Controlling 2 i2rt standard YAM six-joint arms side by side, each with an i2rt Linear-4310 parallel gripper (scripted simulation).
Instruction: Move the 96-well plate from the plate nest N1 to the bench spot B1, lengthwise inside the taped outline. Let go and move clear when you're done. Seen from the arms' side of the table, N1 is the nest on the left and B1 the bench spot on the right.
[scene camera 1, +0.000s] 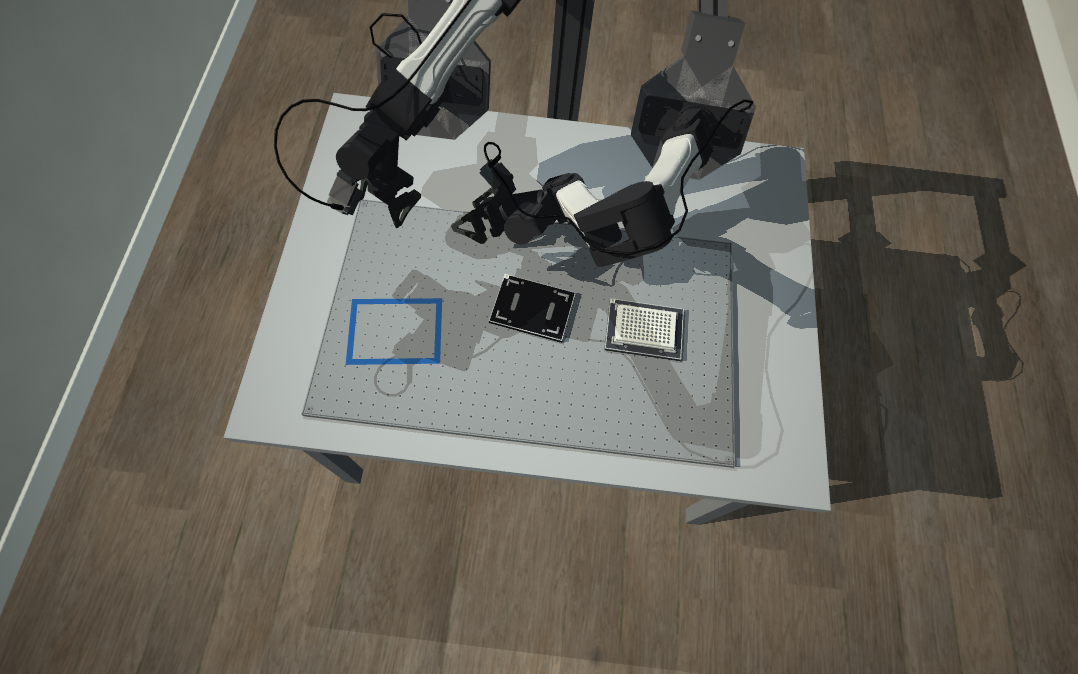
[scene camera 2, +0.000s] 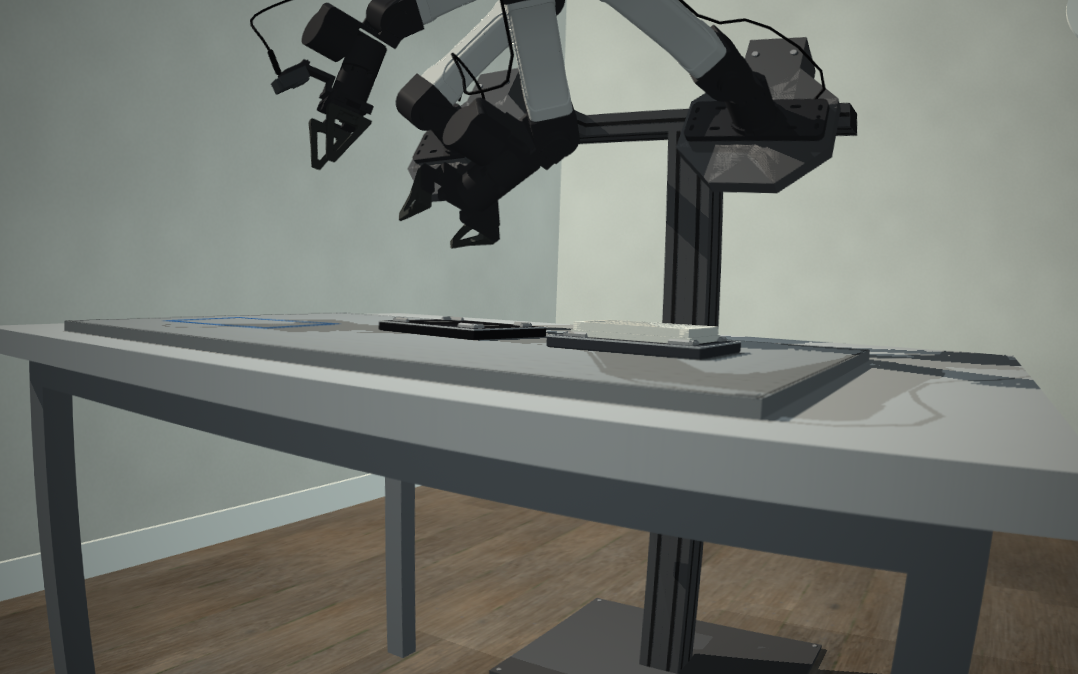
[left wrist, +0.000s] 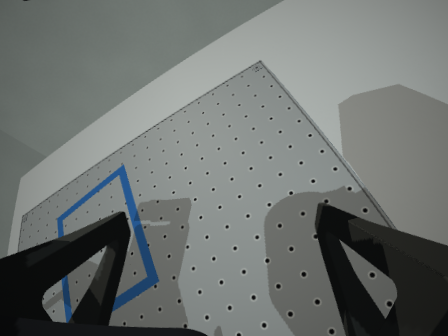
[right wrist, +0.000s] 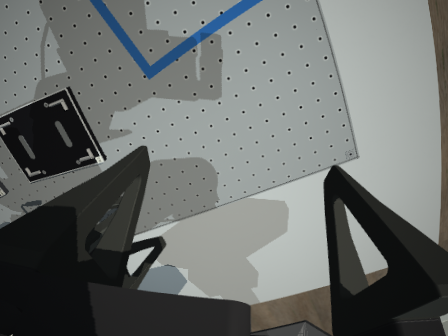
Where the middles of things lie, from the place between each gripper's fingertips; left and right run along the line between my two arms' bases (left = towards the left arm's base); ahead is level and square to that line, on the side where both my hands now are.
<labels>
Right now the black nest (scene camera 1: 531, 310) is 160 mm to the left of my left hand (scene camera 2: 425, 231), 130 mm below it and 120 mm ahead of it. Round my left hand: grey nest N1 (scene camera 2: 615, 347) (410 mm to the left, 130 mm below, 130 mm ahead); white 96-well plate (scene camera 2: 661, 333) (410 mm to the left, 130 mm ahead, 120 mm below).
My right hand (scene camera 2: 322, 165) is 310 mm to the right of the black nest, 230 mm above it and 40 mm short of it. Also, from my right hand: grey nest N1: 550 mm to the left, 230 mm below, 40 mm ahead; then white 96-well plate: 550 mm to the left, 220 mm below, 40 mm ahead.
</labels>
